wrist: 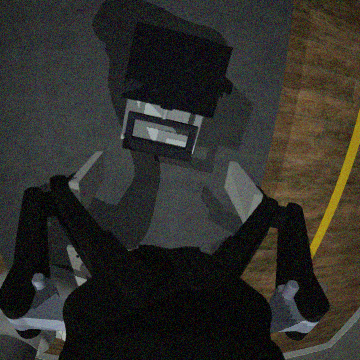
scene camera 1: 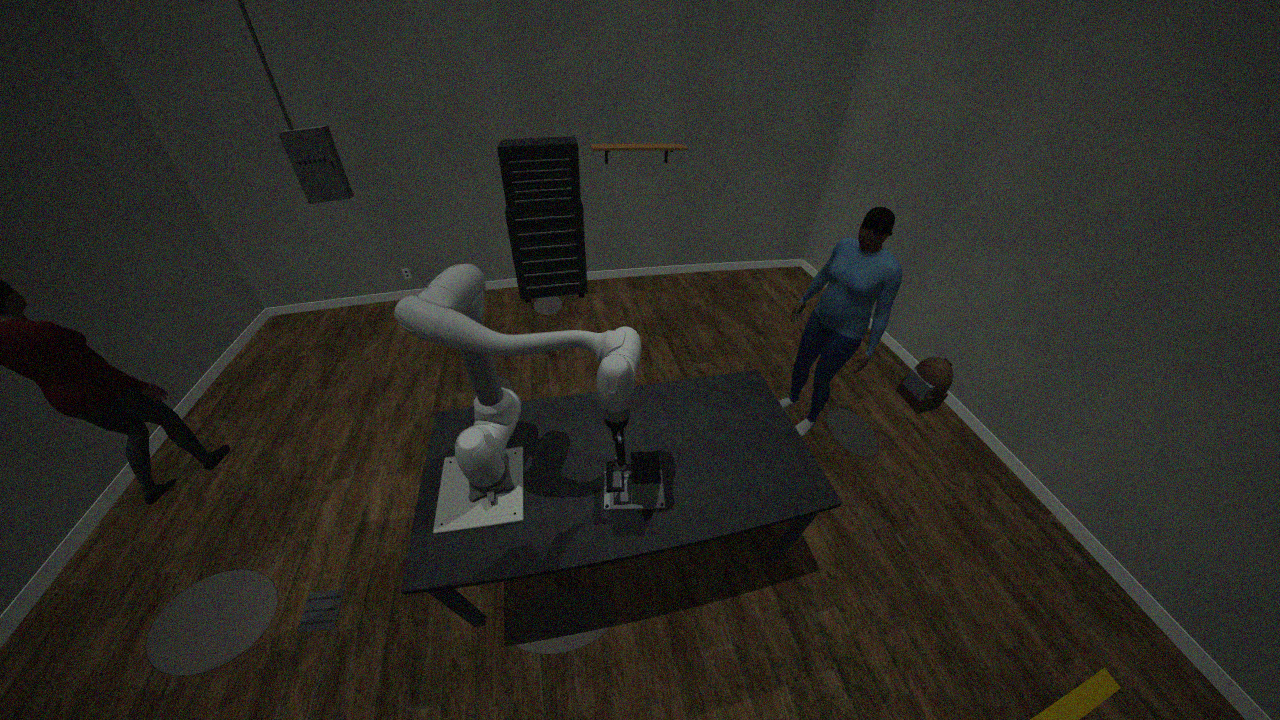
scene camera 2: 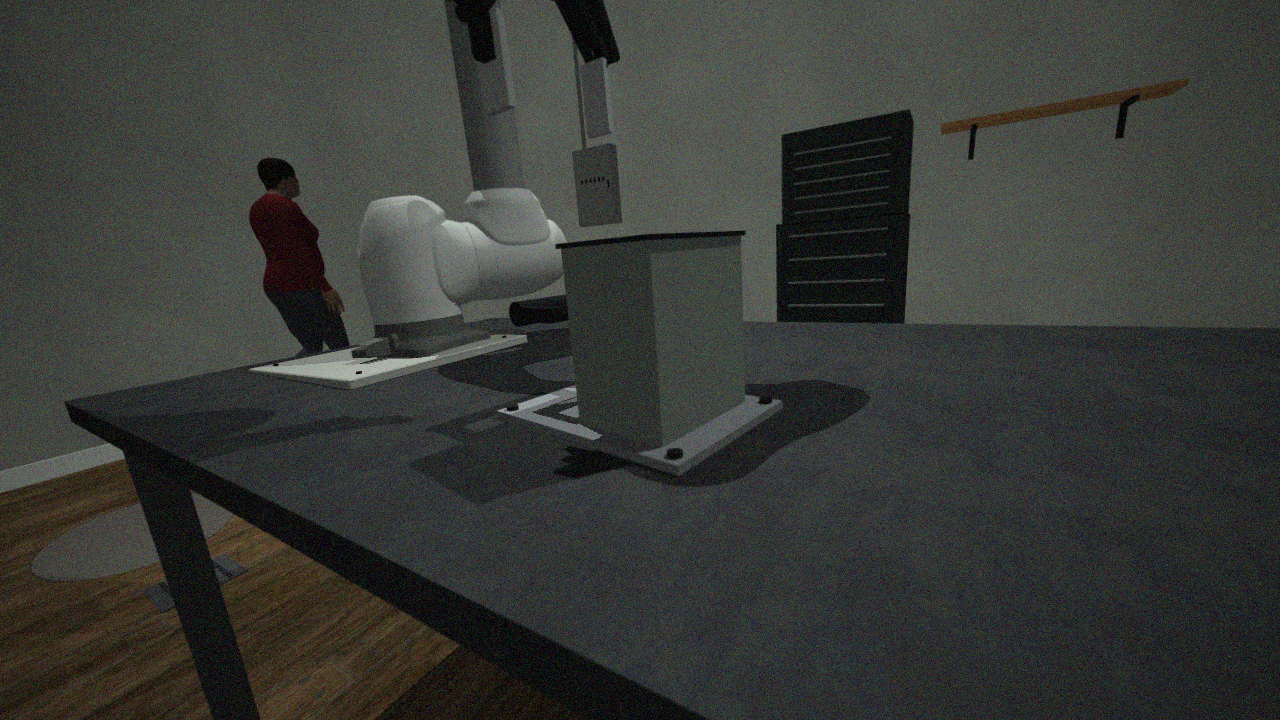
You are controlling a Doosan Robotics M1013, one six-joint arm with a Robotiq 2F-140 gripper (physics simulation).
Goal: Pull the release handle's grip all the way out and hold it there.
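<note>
The release unit is a pale grey box (scene camera 2: 657, 340) with a black top (scene camera 1: 645, 466) (wrist: 175, 70), on a pale bolted plate (scene camera 2: 726, 427). Its handle grip, a dark rectangular loop (wrist: 157, 149), stands out from the box side facing the arm base; it also shows small in scene camera 1 (scene camera 1: 614, 488). In scene camera 2 the box hides most of it; a dark rounded end (scene camera 2: 537, 311), likely the grip's, shows past the box edge. My gripper (scene camera 1: 620, 458) (scene camera 2: 547, 89) (wrist: 165, 169) is wide open and empty, above the handle side, with the grip ahead of the fingertips, apart from them.
The unit stands on a dark table (scene camera 1: 716, 429) (scene camera 2: 984, 501). The arm's base plate (scene camera 1: 452, 510) (scene camera 2: 349, 376) is beside it. A person in blue (scene camera 1: 850, 286) stands off the table's right end, a person in red (scene camera 1: 62, 367) (scene camera 2: 288, 241) on the left. A drawer cabinet (scene camera 1: 546, 219) (scene camera 2: 843, 219) stands behind.
</note>
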